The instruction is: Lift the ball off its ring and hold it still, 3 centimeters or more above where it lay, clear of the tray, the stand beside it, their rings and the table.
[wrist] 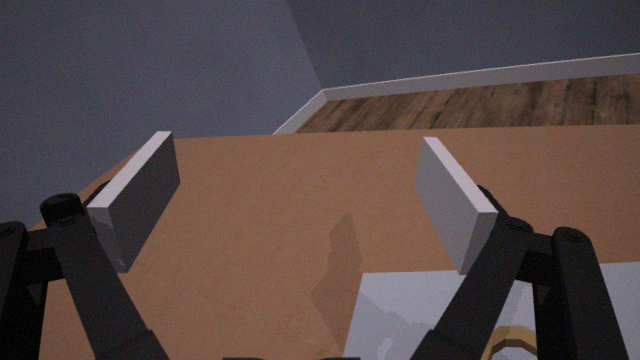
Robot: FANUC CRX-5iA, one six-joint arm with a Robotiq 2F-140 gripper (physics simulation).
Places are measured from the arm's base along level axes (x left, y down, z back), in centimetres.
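Pixels of known places: gripper, fingertip midpoint: (pixel 298 160).
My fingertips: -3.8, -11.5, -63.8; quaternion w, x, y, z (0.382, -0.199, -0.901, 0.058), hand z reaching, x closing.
Note:
Behind a point stands the place of what it marks, as x, y, z.
My gripper (pixel 298 160) {-3.8, -11.5, -63.8} is open, its two pale finger pads wide apart with bare brown table top visible between them. A pale grey flat surface (pixel 400 287) {-5.2, -0.3, -61.6} shows at the lower right, partly behind the right finger's links; I cannot tell whether it is the tray or the stand. Part of a tan ring (pixel 512 333) {-4.4, -1.2, -54.1} shows on it at the bottom edge, between the dark links of the right finger. The ball does not show in this wrist view.
The brown table top (pixel 260 210) {-11.0, 4.6, -88.2} lies beyond and below the fingers, with a dark shadow on it left of the pale surface. Past its far edge are a wooden floor (pixel 475 105), a pale skirting board (pixel 450 80) and grey walls (pixel 150 65).

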